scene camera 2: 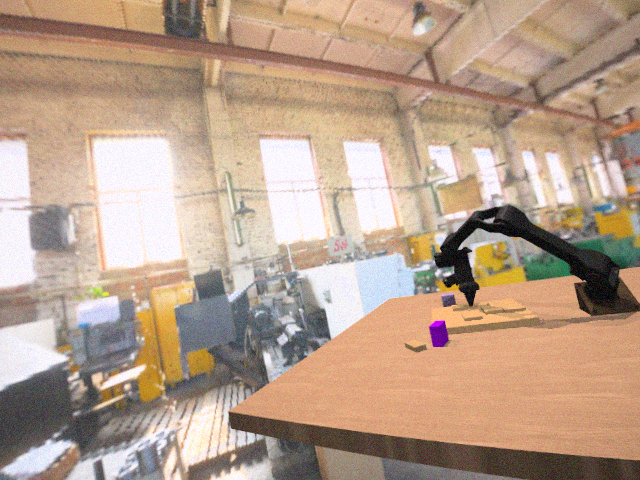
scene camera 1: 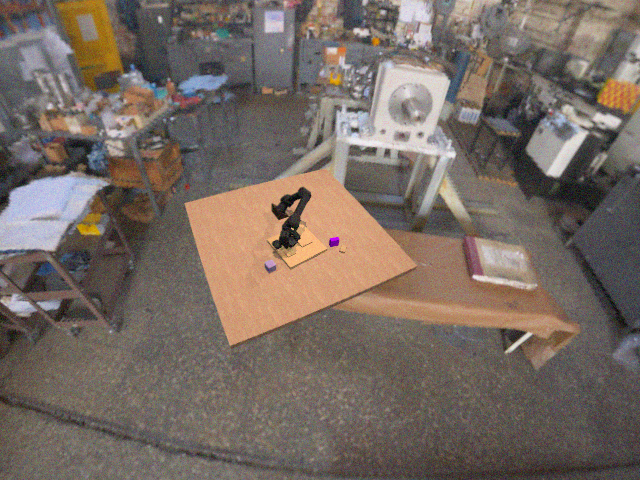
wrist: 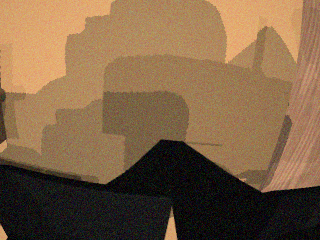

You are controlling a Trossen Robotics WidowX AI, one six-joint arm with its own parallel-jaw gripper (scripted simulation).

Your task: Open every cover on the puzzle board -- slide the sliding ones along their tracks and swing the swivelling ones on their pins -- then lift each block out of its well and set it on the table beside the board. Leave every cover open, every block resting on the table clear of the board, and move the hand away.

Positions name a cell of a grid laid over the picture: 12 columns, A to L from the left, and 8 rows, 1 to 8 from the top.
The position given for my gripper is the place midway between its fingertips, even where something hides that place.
My gripper (scene camera 2: I6) is shut and holds nothing. Further things: a tan puzzle board (scene camera 2: I6).
My gripper is seen too in the wrist view (wrist: G5). The tan puzzle board is seen too in scene camera 1 (scene camera 1: F5) and in the wrist view (wrist: C2).
